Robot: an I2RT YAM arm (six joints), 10 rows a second.
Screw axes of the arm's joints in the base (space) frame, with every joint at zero. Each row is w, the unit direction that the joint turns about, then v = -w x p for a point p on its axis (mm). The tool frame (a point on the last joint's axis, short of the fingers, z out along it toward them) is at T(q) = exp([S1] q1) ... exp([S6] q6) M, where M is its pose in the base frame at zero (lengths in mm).
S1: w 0 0 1 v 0 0 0
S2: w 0 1 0 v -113.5 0 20
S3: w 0 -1 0 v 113.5 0 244
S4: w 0 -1 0 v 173.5 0 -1
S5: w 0 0 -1 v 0 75 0
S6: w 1 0 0 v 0 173.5 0
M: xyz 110.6 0 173.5 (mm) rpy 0 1.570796 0 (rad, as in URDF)
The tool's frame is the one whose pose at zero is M.
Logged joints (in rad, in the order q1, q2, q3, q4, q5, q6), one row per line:
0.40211, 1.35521, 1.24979, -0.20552, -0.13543, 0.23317
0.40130, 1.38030, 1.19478, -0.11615, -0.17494, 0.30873
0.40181, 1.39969, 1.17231, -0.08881, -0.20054, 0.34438
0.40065, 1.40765, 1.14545, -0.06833, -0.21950, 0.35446
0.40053, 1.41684, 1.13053, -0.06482, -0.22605, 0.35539
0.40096, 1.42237, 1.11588, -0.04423, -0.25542, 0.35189
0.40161, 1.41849, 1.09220, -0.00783, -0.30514, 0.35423
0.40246, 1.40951, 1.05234, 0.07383, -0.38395, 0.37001
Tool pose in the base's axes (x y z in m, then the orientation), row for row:
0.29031, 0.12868, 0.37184, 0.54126, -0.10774, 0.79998, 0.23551
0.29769, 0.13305, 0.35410, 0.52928, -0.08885, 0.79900, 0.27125
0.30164, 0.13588, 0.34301, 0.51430, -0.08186, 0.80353, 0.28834
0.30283, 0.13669, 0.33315, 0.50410, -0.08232, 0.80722, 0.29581
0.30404, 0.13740, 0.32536, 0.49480, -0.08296, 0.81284, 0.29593
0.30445, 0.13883, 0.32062, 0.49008, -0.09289, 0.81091, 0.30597
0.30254, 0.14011, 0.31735, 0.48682, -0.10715, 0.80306, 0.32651
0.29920, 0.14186, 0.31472, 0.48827, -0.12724, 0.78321, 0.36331
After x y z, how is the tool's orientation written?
As a quaternion, w x y z.
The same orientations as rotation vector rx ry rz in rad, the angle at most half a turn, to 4 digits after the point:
-0.2560, 1.9006, 0.5595
-0.2122, 1.9080, 0.6477
-0.1967, 1.9312, 0.6930
-0.1987, 1.9487, 0.7141
-0.2011, 1.9702, 0.7173
-0.2256, 1.9696, 0.7432
-0.2606, 1.9534, 0.7942
-0.3093, 1.9039, 0.8831

